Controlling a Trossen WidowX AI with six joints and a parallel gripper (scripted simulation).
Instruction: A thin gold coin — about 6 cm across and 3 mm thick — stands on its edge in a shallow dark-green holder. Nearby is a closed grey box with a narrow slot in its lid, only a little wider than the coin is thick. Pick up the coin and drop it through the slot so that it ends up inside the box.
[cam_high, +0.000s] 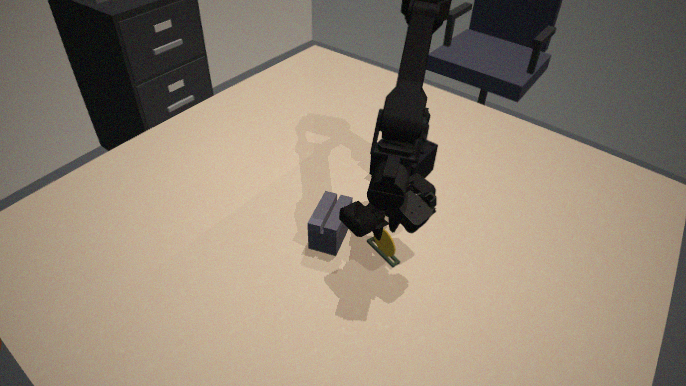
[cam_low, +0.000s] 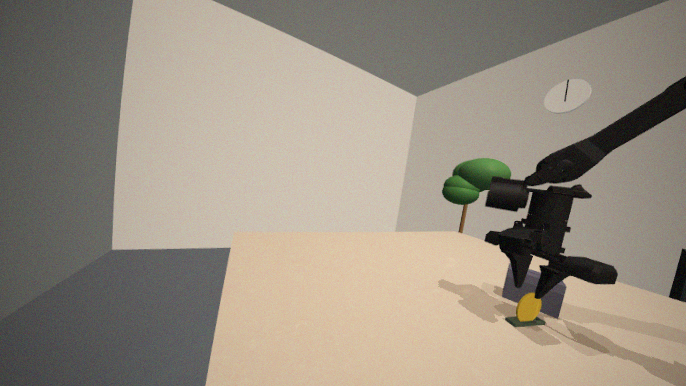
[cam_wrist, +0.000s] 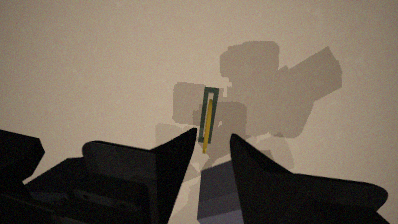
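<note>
My gripper tip is now 1 cm past the gold coin and 3 cm above it.
</note>
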